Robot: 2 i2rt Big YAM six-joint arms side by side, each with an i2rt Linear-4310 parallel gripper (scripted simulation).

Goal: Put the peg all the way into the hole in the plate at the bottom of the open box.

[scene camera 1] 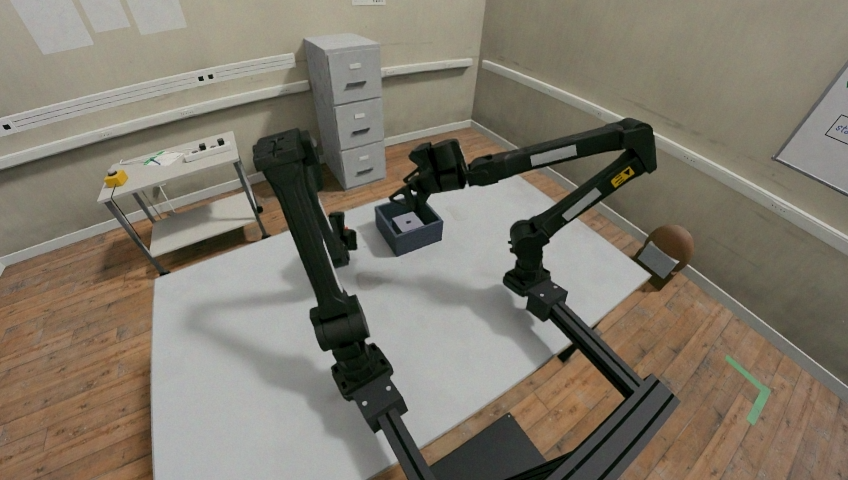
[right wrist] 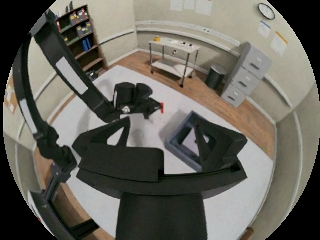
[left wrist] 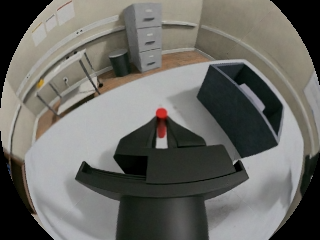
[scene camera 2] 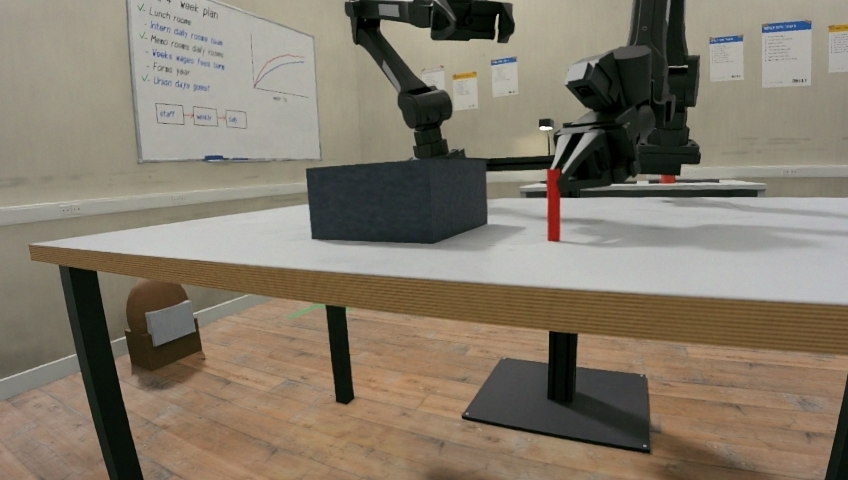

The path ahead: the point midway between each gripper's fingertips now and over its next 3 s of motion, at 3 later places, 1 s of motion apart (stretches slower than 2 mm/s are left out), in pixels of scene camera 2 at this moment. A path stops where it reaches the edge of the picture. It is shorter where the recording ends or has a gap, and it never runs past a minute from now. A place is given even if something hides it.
The left gripper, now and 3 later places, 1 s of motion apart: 552,186; 582,164; 557,153; 558,162
The right gripper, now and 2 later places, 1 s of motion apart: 485,26; 463,28; 436,40
